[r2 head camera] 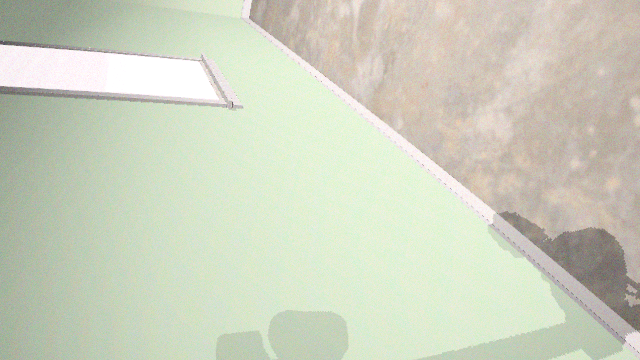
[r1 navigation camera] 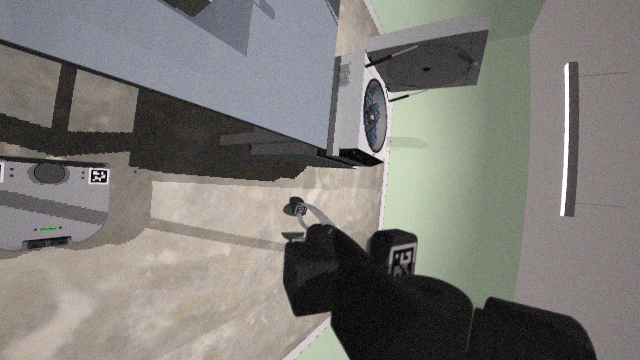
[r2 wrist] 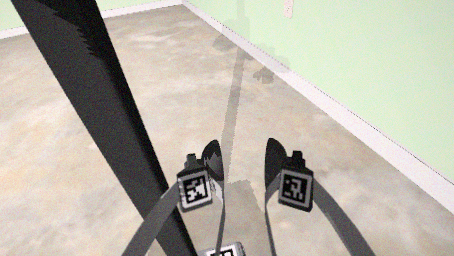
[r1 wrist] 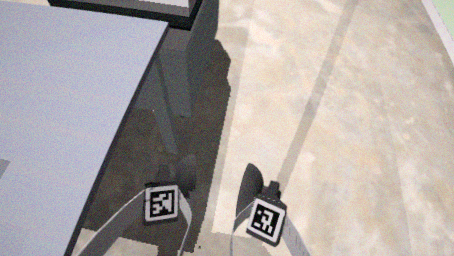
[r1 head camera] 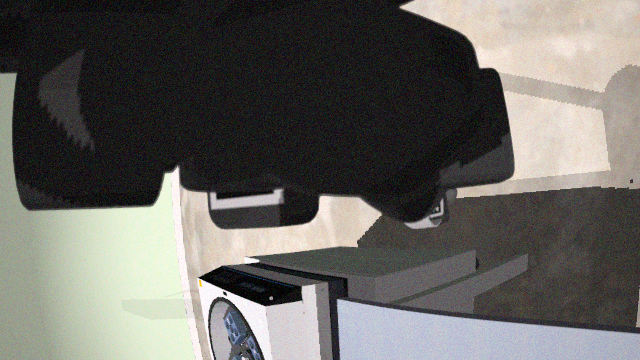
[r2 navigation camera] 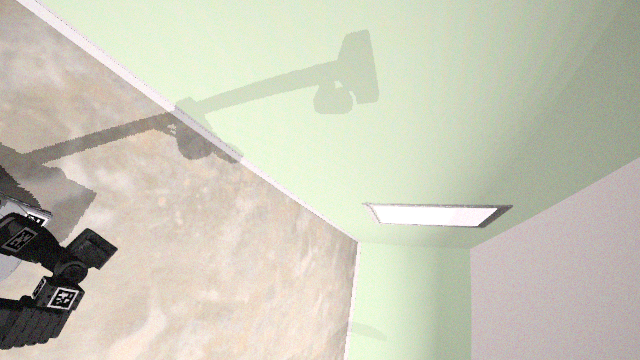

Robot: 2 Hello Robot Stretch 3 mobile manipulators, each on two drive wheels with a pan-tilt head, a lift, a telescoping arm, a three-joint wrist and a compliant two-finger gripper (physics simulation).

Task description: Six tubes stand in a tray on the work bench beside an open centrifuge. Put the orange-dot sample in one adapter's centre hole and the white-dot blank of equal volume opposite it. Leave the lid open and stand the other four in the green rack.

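Note:
The open centrifuge (r1 head camera: 287, 322) (r1 navigation camera: 351, 112) stands at the end of the work bench (r1 head camera: 450, 332) (r1 navigation camera: 200, 75) (r1 wrist: 60, 100). Its lid (r1 navigation camera: 450, 52) is raised, and blue adapters (r1 head camera: 235, 325) (r1 navigation camera: 371, 107) show in its bowl. My r1 gripper (r1 navigation camera: 293, 221) (r1 wrist: 218, 179) is open, with nothing between its fingers, over the floor beside the bench edge; its own wrist hides most of it in the r1 head view. My r2 gripper (r2 wrist: 244, 160) is open and empty over the floor, away from the bench. The tubes and green rack do not show; a dark piece at the top edge of the r1 navigation view is unclear.
A grey box-like unit (r1 head camera: 425, 272) is beneath the bench. A wheeled base (r1 navigation camera: 55, 207) stands on the floor beside it. A black bar (r2 wrist: 100, 110) runs left of r2's fingers. Green walls (r2 head camera: 300, 200) (r2 navigation camera: 425, 125) and a bright framed panel (r2 head camera: 110, 75) (r2 navigation camera: 435, 216) show near r2.

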